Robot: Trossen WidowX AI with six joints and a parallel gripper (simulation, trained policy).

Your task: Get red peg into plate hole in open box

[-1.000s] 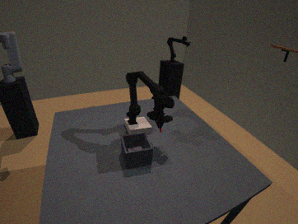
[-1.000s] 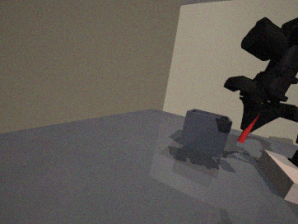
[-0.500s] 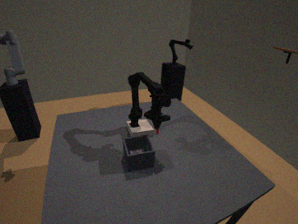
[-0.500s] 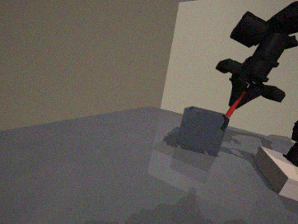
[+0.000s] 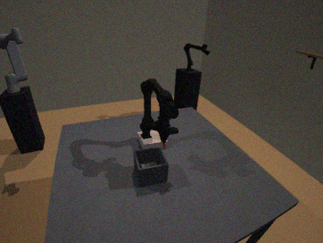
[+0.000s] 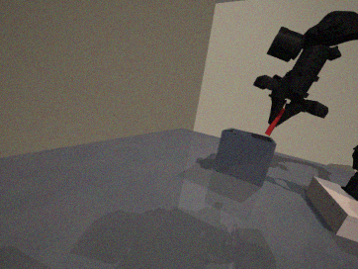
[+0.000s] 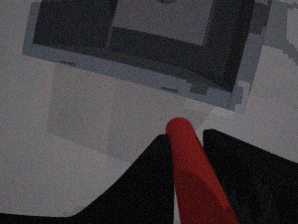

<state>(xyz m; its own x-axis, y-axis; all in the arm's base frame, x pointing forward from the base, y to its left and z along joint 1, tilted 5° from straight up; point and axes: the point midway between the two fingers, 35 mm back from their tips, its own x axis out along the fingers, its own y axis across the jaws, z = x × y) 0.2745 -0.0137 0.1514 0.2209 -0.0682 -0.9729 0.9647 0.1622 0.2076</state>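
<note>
Right now my gripper tip is 4 cm short of the light plate, 10 cm to the left of it and 14 cm above it. Round my gripper tip: red peg 1 cm to the left, 1 cm above.
</note>
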